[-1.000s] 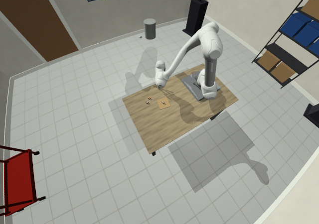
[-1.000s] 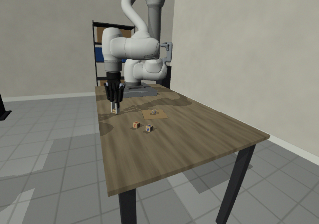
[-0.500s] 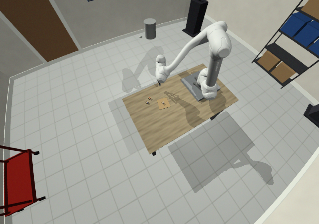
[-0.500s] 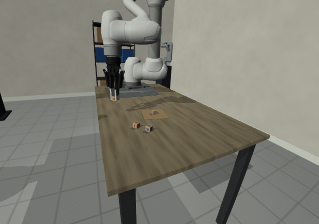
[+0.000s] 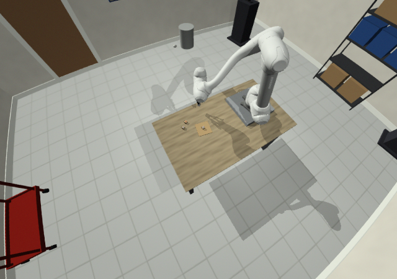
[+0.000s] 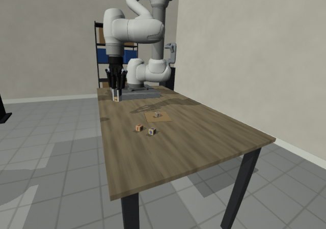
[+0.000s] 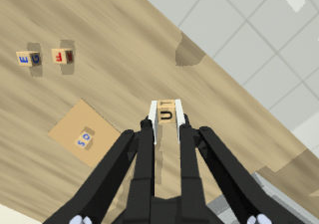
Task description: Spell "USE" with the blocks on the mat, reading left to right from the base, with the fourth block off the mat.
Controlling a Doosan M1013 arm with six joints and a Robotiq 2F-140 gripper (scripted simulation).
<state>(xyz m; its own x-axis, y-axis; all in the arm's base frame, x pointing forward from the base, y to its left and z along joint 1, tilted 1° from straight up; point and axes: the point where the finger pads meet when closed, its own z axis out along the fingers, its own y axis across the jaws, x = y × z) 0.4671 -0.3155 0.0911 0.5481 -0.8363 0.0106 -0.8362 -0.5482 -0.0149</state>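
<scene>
Right now my hand is 110 mm short of the tan mat, 200 mm to the right of it and 130 mm above it.
</scene>
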